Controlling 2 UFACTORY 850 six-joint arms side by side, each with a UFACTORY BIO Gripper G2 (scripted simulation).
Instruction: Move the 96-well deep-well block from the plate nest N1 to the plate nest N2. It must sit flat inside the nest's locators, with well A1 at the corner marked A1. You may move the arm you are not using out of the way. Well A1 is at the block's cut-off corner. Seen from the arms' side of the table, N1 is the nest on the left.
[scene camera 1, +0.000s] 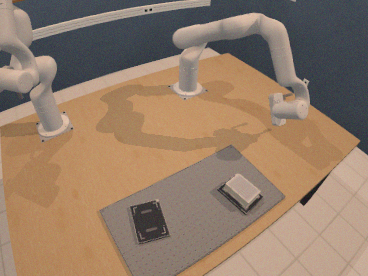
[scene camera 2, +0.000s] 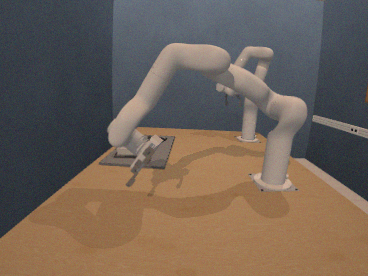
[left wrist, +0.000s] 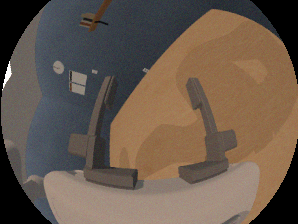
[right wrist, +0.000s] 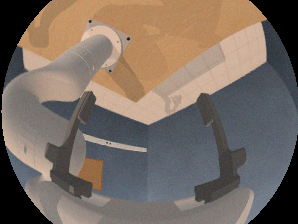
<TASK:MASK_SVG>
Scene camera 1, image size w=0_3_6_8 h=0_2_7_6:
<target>pale deep-well block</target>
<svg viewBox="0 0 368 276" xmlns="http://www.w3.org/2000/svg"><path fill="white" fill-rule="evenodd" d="M237 174L225 184L224 190L243 207L247 208L259 197L261 191L242 175Z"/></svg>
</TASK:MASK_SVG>
